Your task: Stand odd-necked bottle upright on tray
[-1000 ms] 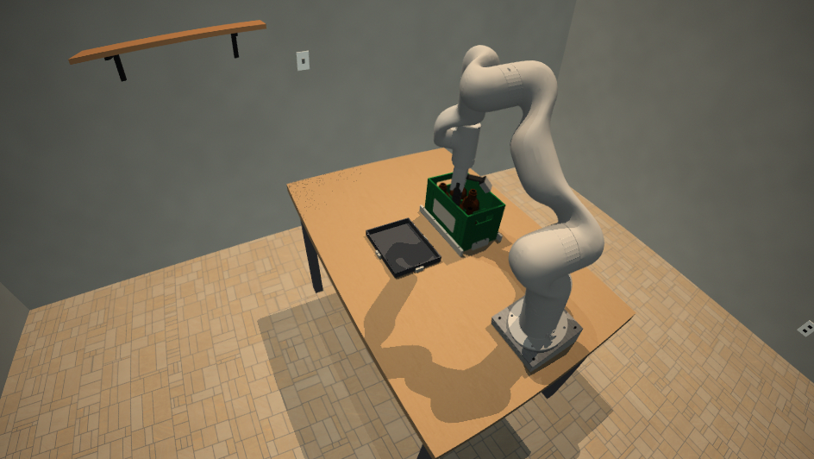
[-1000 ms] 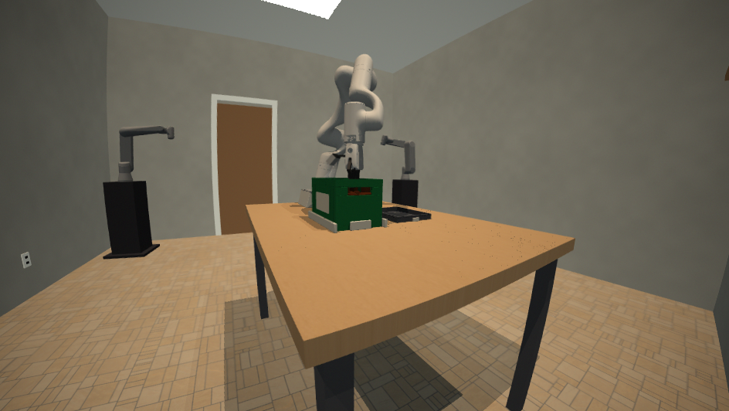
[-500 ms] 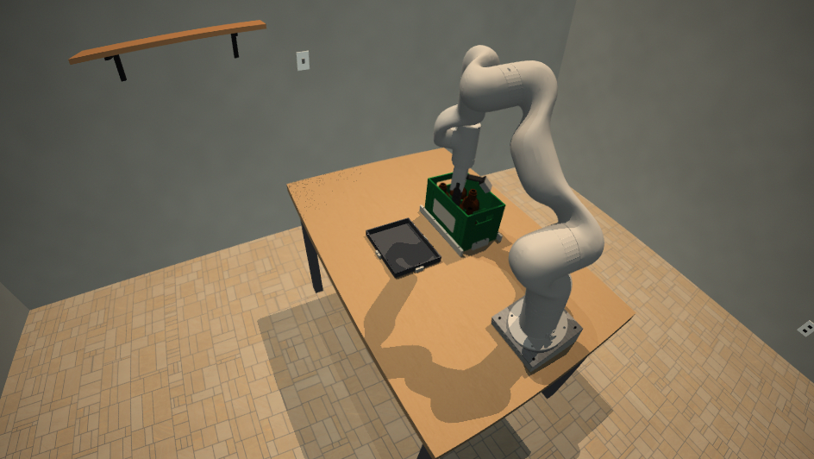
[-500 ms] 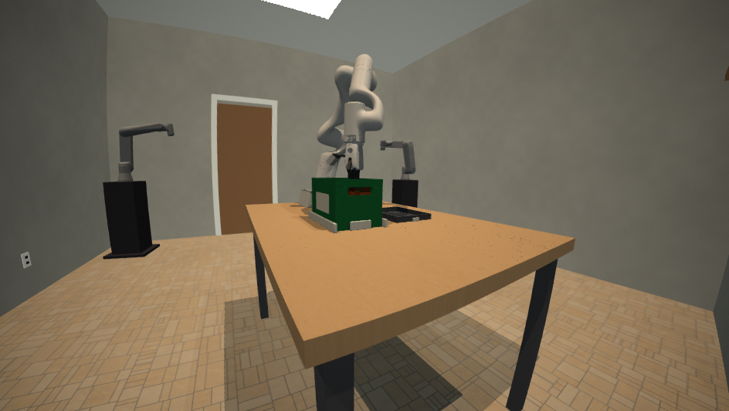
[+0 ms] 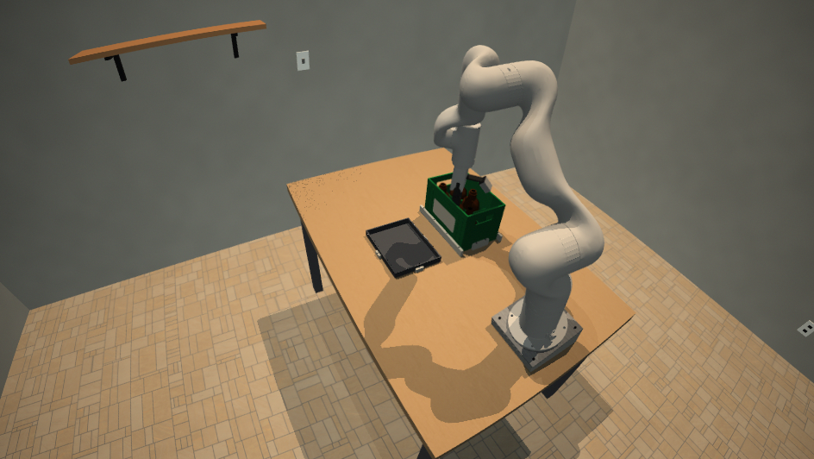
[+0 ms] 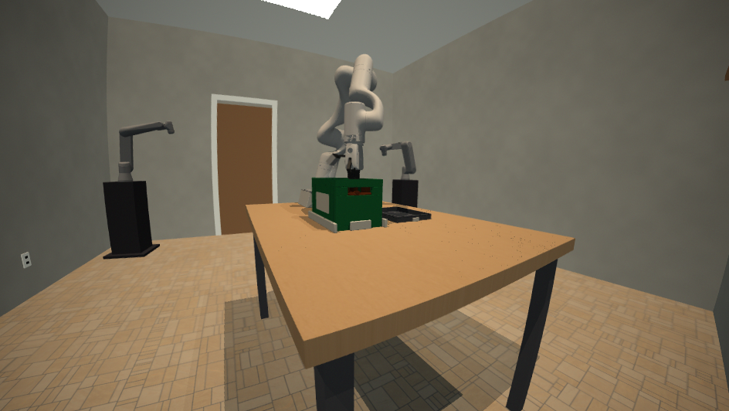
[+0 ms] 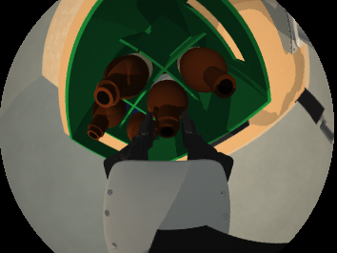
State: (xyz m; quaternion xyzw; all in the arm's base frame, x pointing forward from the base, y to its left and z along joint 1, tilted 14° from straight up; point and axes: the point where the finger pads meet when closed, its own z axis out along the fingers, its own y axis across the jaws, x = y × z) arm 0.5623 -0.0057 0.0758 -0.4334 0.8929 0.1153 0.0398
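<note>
The green crate is 1 cm ahead of my hand, 4 cm to the right of it and 7 cm below it. Round my hand: brown bottle: 8 cm behind, 1 cm to the right, 7 cm below; then black tray: 4 cm behind, 23 cm to the left, 15 cm below.
</note>
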